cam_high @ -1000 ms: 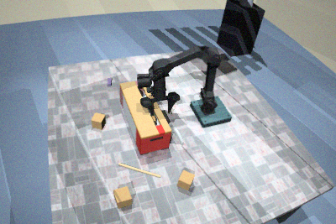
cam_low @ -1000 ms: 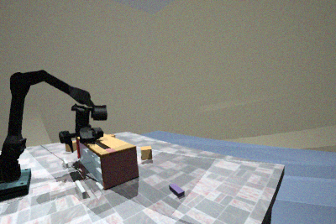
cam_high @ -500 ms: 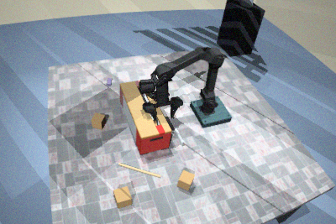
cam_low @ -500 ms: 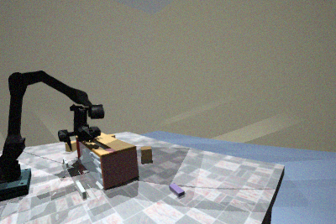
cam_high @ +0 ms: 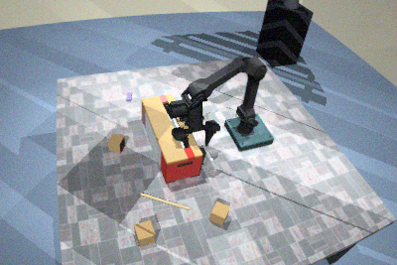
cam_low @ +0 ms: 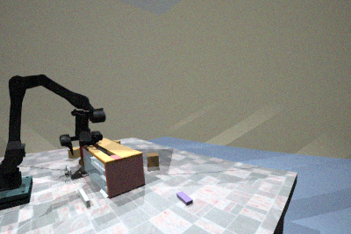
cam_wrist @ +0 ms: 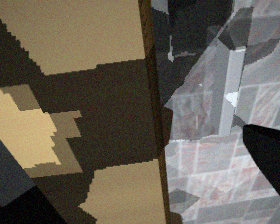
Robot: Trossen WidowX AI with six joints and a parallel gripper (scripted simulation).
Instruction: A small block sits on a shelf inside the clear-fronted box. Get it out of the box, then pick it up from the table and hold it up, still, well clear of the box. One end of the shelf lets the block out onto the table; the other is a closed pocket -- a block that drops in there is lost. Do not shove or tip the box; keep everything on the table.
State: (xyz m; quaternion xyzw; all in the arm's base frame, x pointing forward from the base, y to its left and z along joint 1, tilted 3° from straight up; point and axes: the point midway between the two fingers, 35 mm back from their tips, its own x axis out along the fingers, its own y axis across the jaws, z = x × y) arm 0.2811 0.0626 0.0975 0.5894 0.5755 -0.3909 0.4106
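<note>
Now: the tan block 50 mm below my gripper tip and 40 mm to the left of it. The rest, counted from my gripper tip: box 120 mm to the right, 40 mm ahead, 20 mm below; then thin stick 180 mm ahead, 150 mm to the left, 80 mm below.
</note>
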